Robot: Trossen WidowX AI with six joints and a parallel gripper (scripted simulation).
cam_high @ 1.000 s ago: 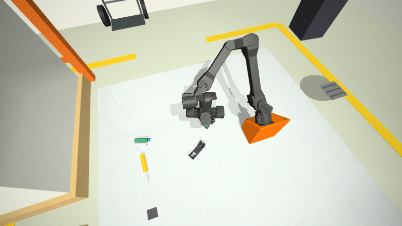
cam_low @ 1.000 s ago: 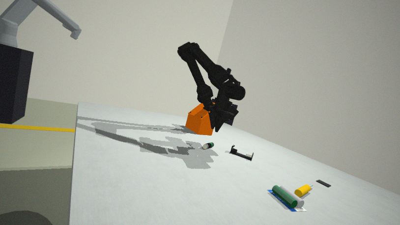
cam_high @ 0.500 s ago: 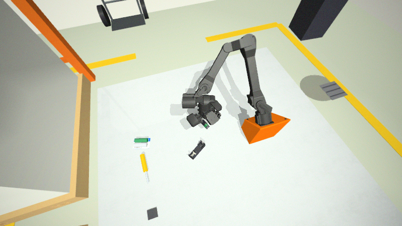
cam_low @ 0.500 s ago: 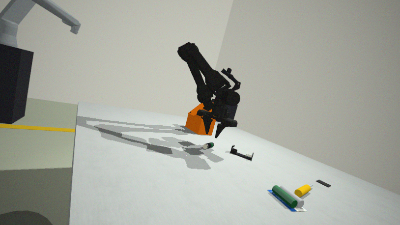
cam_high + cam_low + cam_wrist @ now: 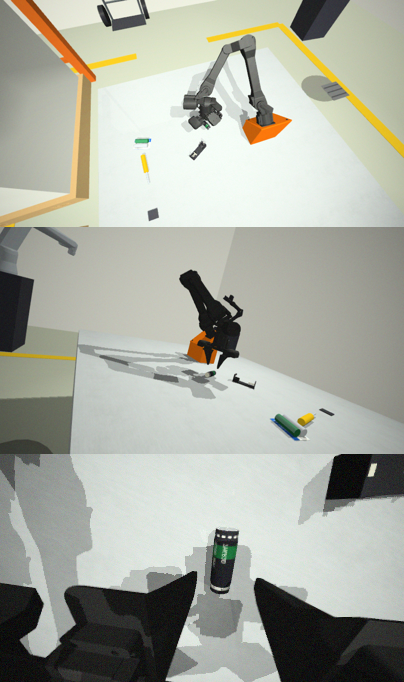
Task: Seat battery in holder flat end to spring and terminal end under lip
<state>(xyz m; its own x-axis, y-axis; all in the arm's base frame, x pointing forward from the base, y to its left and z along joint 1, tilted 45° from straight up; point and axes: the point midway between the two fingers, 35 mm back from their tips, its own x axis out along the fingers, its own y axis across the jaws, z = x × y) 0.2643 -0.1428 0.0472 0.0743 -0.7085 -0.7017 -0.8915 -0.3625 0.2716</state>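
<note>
Right now my gripper tip is 30 mm above the battery. From my gripper tip the other things lie so: yellow-handled screwdriver: 350 mm ahead, 180 mm to the left, 40 mm below.
</note>
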